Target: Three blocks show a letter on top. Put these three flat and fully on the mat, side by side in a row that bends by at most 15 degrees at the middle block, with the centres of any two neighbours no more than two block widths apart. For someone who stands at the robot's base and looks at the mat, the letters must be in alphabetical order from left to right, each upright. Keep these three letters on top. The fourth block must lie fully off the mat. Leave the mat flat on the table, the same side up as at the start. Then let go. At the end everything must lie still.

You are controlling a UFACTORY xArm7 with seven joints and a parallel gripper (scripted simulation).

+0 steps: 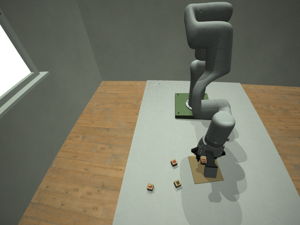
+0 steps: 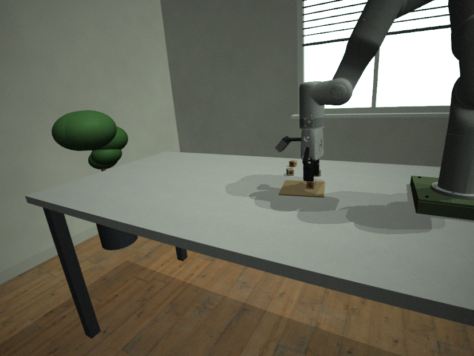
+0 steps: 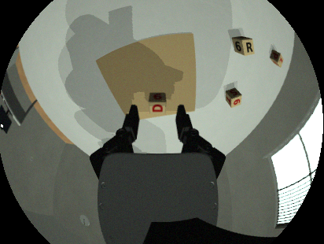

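Right now my hand is 30 mm short of the tan mat, 10 mm to the right of it and 50 mm above it.
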